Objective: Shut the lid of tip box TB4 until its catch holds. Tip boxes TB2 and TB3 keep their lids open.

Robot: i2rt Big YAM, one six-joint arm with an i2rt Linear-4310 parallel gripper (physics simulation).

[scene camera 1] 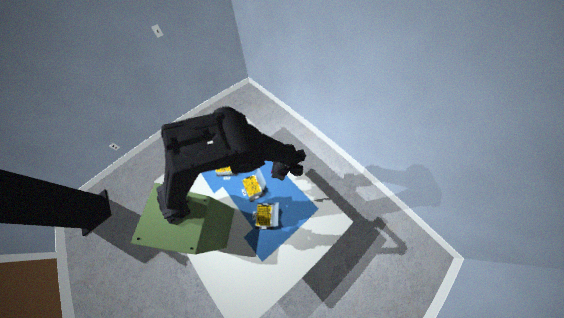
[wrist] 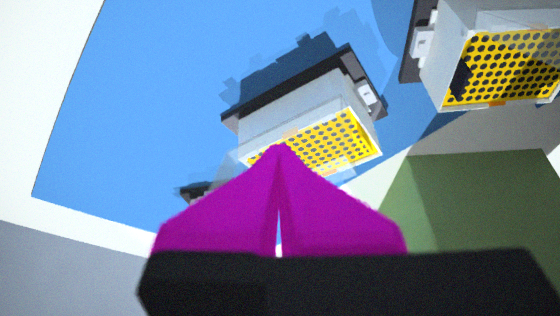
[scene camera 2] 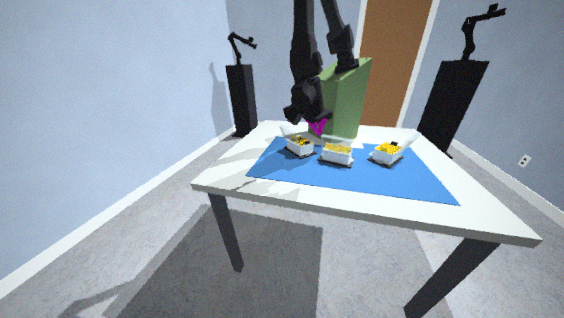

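Where they show: gripper, fingertip midpoint: (scene camera 1: pixel 274 175) (wrist: pixel 278 157) (scene camera 2: pixel 319 134); arm's base at its link origin: (scene camera 2: pixel 347 67).
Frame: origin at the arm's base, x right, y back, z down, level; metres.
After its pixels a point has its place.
Observation:
Three white tip boxes with yellow racks stand on the blue mat; their labels are not readable, so I cannot tell which is TB4. The middle box (scene camera 1: pixel 253 186) (scene camera 2: pixel 336 156) @[x 0.014, y -0.346, z 0.349 m] (wrist: pixel 320 142) @[x 0.071, y -0.371, z 0.272 m] has a clear lid (scene camera 2: pixel 337 139) @[x 0.023, y -0.391, z 0.248 m] raised at its back. One outer box (scene camera 2: pixel 300 146) @[x 0.187, y -0.330, z 0.319 m] has its lid (scene camera 2: pixel 288 131) @[x 0.240, y -0.331, z 0.253 m] standing open, and the other outer box (scene camera 2: pixel 387 154) @[x -0.204, y -0.303, z 0.336 m] has its lid (scene camera 2: pixel 411 140) @[x -0.260, y -0.338, z 0.248 m] tilted open. My gripper (scene camera 2: pixel 319 134) @[x 0.094, y -0.433, z 0.218 m] (wrist: pixel 278 157) @[x 0.094, y -0.433, z 0.218 m] is shut and empty, its magenta fingertips close to the middle box's lid; contact is unclear. The fingers hide part of that lid in the wrist view.
The blue mat (scene camera 1: pixel 300 205) @[x 0.293, y -0.458, z 0.389 m] (scene camera 2: pixel 410 185) @[x -0.265, y -0.444, z 0.389 m] (wrist: pixel 100 125) @[x -0.149, y -0.478, z 0.389 m] lies on the white table (scene camera 1: pixel 240 280) @[x 0.387, y 0.078, z 0.392 m] (scene camera 2: pixel 490 220) @[x -0.445, y -0.571, z 0.392 m]. The green pedestal (scene camera 1: pixel 165 235) @[x 0.080, y 0.082, z 0.002 m] (scene camera 2: pixel 350 100) @[x -0.036, y -0.065, z 0.154 m] (wrist: pixel 475 200) @[x 0.090, y -0.075, z 0.313 m] stands beside the boxes. Black pillars (scene camera 2: pixel 241 100) (scene camera 2: pixel 455 95) carrying small arms stand beyond the table.

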